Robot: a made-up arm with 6 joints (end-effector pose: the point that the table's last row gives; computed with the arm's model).
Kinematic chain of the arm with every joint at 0, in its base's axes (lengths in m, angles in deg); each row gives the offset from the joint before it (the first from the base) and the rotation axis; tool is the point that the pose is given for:
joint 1: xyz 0 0 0.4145 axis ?
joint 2: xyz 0.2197 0 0 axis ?
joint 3: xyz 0 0 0.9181 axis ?
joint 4: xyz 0 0 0.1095 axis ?
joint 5: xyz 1.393 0 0 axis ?
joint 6: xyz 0.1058 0 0 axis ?
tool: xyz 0 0 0
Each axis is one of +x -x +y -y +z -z.
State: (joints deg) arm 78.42 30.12 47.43 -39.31 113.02 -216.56
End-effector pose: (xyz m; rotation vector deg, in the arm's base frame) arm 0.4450 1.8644 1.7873 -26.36 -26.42 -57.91
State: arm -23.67 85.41 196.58 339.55 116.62 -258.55
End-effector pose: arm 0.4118 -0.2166 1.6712 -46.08 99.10 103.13
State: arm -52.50 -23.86 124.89 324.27 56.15 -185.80
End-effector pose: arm -0.9458 1.1483 1.8528 -11.80 53.14 144.05
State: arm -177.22 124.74 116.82 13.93 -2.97 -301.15
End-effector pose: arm -2.4700 -0.1186 -0.2120 11.22 102.17 -137.84
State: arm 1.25 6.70 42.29 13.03 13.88 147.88
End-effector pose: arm 1.4645 0.0377 2.3060 -147.89 -17.19 -66.59
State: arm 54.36 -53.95 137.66 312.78 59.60 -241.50
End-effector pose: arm -1.0556 -1.5872 0.4957 136.30 -63.27 -79.06
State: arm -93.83 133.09 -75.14 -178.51 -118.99 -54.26
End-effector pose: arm 0.0283 0.3865 0.2440 -25.30 86.59 23.47
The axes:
joint 1: +z
joint 2: +y
joint 3: -y
joint 4: -x
joint 5: -y
joint 6: -x

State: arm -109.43 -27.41 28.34 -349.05 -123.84 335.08
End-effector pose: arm -0.1916 -0.4930 2.3453 80.97 24.05 -119.28
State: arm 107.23 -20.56 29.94 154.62 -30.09 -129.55
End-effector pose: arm -0.1916 0.6945 2.5198 52.33 -58.27 62.35
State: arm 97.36 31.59 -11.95 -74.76 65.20 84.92
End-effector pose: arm -0.1432 1.8322 0.3041 -40.86 -6.26 36.31
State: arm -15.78 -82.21 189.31 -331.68 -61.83 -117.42
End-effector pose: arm -0.6128 0.1272 -0.9028 25.51 81.90 -128.12
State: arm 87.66 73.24 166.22 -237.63 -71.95 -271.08
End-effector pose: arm 0.1201 0.8574 2.0946 -87.77 13.88 -40.64
